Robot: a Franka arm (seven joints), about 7 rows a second.
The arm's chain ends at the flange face. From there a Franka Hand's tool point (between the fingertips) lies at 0.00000 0.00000 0.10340 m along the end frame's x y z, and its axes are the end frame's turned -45 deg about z.
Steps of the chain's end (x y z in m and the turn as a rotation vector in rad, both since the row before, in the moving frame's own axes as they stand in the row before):
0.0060, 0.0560, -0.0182, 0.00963, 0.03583, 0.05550
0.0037, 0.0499, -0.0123, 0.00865, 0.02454, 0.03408
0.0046, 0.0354, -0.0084, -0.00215, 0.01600, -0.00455
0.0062, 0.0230, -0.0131, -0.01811, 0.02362, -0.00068
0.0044, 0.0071, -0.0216, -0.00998, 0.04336, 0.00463
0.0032, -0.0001, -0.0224, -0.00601, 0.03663, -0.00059
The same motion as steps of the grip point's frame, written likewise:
-0.0321, 0.0458, -0.0183, -0.01853, 0.03215, 0.05550
-0.0303, 0.0391, -0.0123, -0.01124, 0.02347, 0.03408
-0.0208, 0.0296, -0.0084, -0.01283, 0.00979, -0.00455
-0.0115, 0.0237, -0.0131, -0.02951, 0.00390, -0.00068
0.0005, 0.0120, -0.0217, -0.03772, 0.02360, 0.00463
0.0046, 0.0053, -0.0225, -0.03015, 0.02165, -0.00059

